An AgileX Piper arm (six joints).
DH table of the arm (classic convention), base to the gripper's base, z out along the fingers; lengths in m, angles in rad. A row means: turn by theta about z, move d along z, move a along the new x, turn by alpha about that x. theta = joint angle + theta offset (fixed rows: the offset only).
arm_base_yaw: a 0  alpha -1.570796  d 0.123  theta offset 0
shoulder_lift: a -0.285  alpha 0  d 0  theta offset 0.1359
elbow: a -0.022  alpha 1.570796  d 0  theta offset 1.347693
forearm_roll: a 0  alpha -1.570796  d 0.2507  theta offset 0
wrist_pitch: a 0  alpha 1.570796  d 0  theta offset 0
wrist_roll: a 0  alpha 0  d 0.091  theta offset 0
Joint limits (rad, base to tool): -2.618..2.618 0..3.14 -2.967..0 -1.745..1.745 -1.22..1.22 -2.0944..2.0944
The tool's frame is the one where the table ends.
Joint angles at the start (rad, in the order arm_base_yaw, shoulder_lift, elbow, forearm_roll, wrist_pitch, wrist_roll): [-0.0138, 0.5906, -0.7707, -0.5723, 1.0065, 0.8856]
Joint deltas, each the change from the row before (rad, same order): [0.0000, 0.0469, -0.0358, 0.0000, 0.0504, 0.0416]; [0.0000, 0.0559, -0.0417, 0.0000, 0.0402, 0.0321]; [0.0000, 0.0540, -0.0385, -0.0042, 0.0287, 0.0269]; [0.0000, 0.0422, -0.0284, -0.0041, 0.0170, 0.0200]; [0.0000, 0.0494, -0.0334, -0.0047, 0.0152, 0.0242]
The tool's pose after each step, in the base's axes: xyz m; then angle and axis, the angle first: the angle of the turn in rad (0 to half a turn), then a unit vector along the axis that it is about. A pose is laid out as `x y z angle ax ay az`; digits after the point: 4 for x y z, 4 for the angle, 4 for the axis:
0.0926 -0.0442 0.3538 2.2151 0.4144 0.9042 -0.1032
0.1016 -0.0453 0.3585 2.2596 0.4327 0.8952 -0.1068
0.1115 -0.0463 0.3627 2.2938 0.4463 0.8878 -0.1122
0.1199 -0.0471 0.3654 2.3168 0.4553 0.8827 -0.1164
0.1303 -0.0479 0.3684 2.3391 0.4655 0.8768 -0.1203

